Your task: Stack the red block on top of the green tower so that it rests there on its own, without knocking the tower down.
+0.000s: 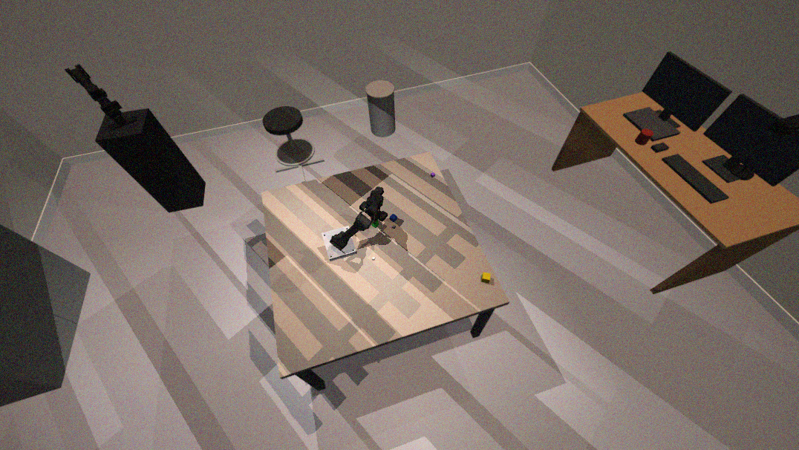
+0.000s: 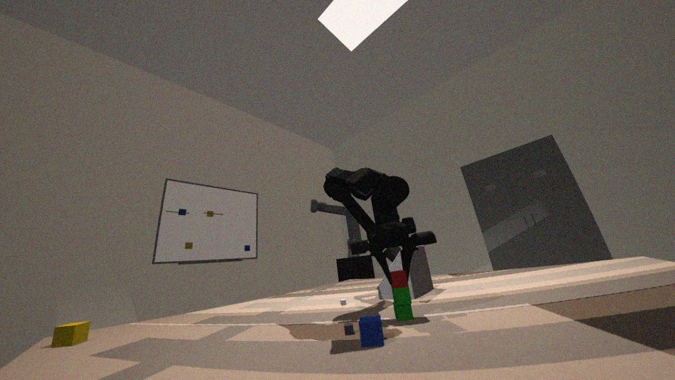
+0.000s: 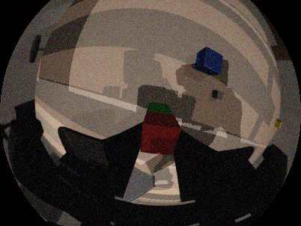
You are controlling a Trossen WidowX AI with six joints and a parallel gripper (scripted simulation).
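Right now the red block is 1 cm above my gripper tip. Also, from my gripper tip: dark cube 12 cm ahead, 6 cm below, 5 cm to the right; then blue block 13 cm ahead, 5 cm below, 1 cm to the left; then purple piece 50 cm ahead, 32 cm to the left, 6 cm below.
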